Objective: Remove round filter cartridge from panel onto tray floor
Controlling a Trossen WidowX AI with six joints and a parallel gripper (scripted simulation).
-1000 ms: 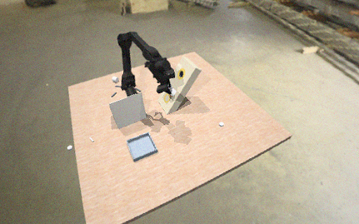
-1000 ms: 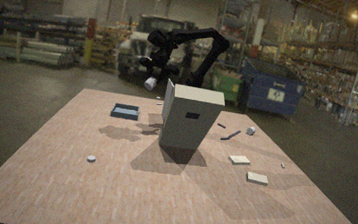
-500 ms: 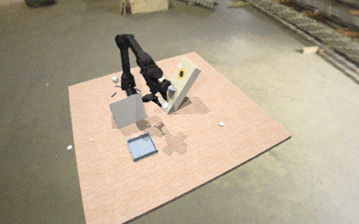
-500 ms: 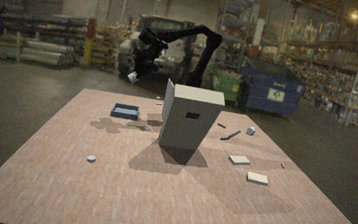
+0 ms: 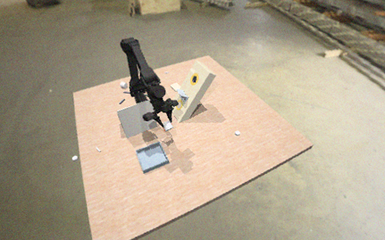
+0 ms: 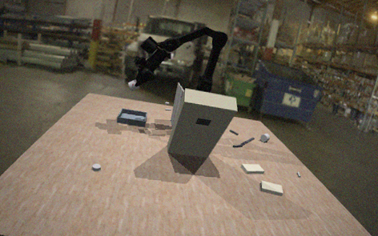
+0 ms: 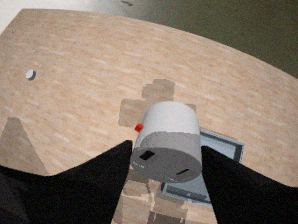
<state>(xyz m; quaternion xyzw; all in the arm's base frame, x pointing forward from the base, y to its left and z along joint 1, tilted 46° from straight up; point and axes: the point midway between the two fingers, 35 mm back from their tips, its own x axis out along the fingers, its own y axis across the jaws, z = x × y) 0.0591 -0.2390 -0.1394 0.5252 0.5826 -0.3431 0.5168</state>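
The blue-grey tray is 120 mm behind my gripper tip and 210 mm below it. The rest, counted from my gripper tip: beige service panel (270 mm ahead, 290 mm to the left, 70 mm below); then round filter cartridge (right at my gripper tip).
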